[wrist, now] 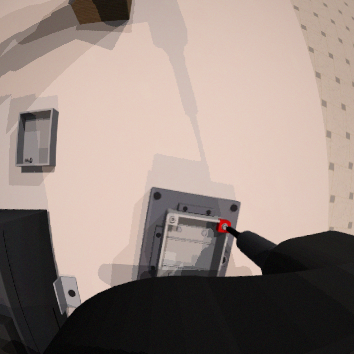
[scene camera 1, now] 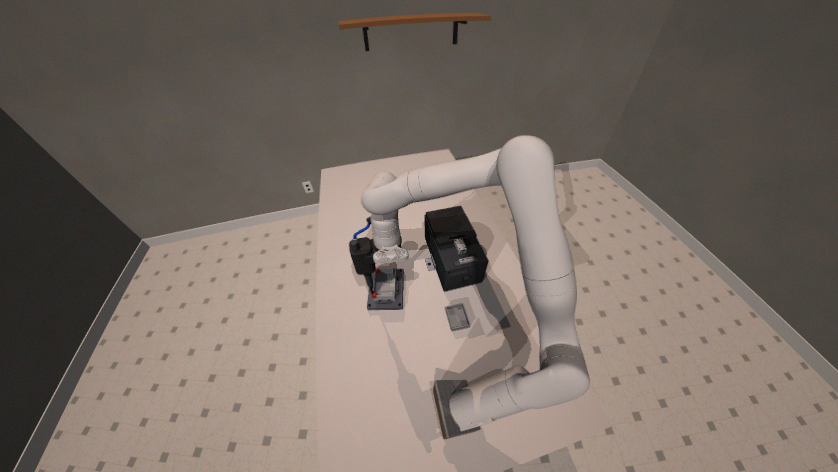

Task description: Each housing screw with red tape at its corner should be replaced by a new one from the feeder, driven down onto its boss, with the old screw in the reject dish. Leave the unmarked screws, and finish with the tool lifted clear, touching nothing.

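Places are measured from the arm's base along level axes (x ahead, y left, z up), in metres.
Pixels of known places: hand, tool point: (wrist: 227, 228) (scene camera 1: 372, 293); arm's base, link origin: (scene camera 1: 461, 409).
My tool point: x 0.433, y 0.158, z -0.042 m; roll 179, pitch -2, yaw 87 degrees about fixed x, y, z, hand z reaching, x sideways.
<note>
Ahead of a thing's pixels: the offset from my tool point to its middle. "spot": to the spot under its first point.
The grey housing @(dx +0.039, dy -0.050, dz -0.022 m) (scene camera 1: 385, 285) (wrist: 195, 216) sits on a dark base plate @(spot: dx -0.007, dy -0.097, dz -0.042 m) (wrist: 149, 225). Red tape @(dx -0.003, dy -0.004, dz -0.005 m) (scene camera 1: 374, 295) (wrist: 220, 223) marks its near corner; another red tape @(dx +0.099, dy -0.032, dz -0.005 m) (scene camera 1: 378, 270) shows at a farther corner in the scene view. My screwdriver @(dx -0.001, dy -0.001, dz +0.032 m) (scene camera 1: 372, 290) (wrist: 227, 228) points down at the near taped corner, its tip at a small screw head there; whether they touch or the bit holds the screw cannot be told. An unmarked screw @(dx -0.021, dy -0.068, dz -0.005 m) (wrist: 173, 219) sits in the adjacent corner. The reject dish @(dx -0.150, dy -0.266, dz -0.050 m) (scene camera 1: 449, 318) (wrist: 55, 137) holds small dark screws @(dx -0.120, dy -0.286, dz -0.056 m) (wrist: 28, 160). The black feeder @(dx +0.099, dy -0.340, dz +0.025 m) (scene camera 1: 454, 225) (wrist: 25, 260) stands beside. My tool body hides the housing's far part in the wrist view.
A small grey block with a dark hole @(spot: dx +0.104, dy -0.245, dz -0.056 m) (scene camera 1: 429, 263) (wrist: 62, 294) is beside the feeder. The arm's base mount (scene camera 1: 448, 422) stands at the near part of the table, and a brown block (wrist: 102, 11) shows at the wrist view's top. The arm arches over the table.
</note>
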